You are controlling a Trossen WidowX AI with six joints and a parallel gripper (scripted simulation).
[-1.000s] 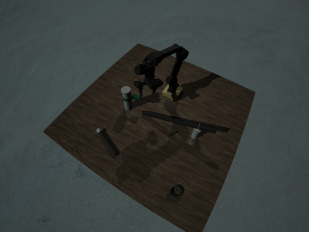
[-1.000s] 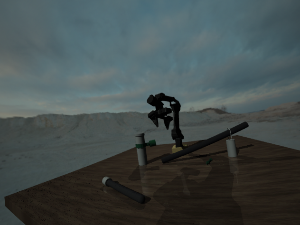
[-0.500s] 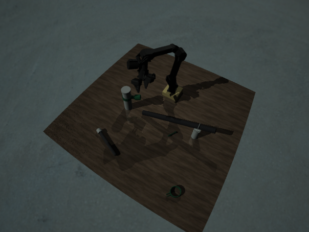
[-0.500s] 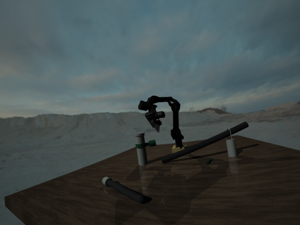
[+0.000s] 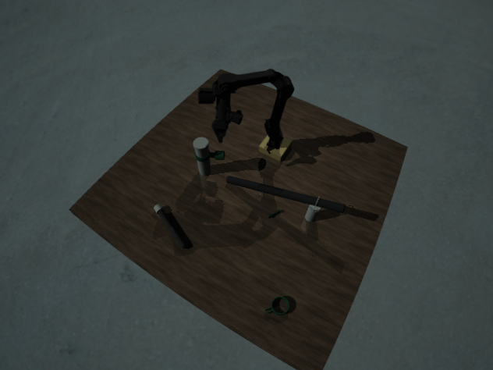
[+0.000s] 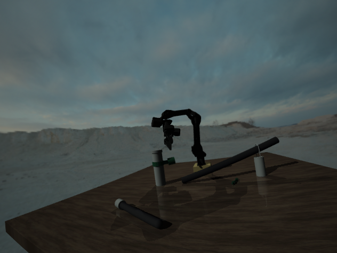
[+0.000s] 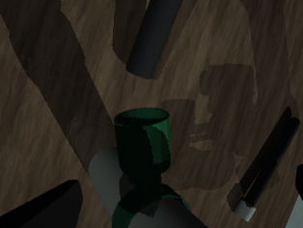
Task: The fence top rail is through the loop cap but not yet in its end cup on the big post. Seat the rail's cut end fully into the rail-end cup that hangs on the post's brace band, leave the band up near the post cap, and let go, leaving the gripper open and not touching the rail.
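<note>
The green rail-end cup is 3 cm ahead of my gripper tip, 2 cm to the right of it and 9 cm below it. Also, from my gripper tip: small green bolt 12 cm ahead, 32 cm to the left, 21 cm below; then small post 6 cm ahead, 47 cm to the left, 11 cm below.
</note>
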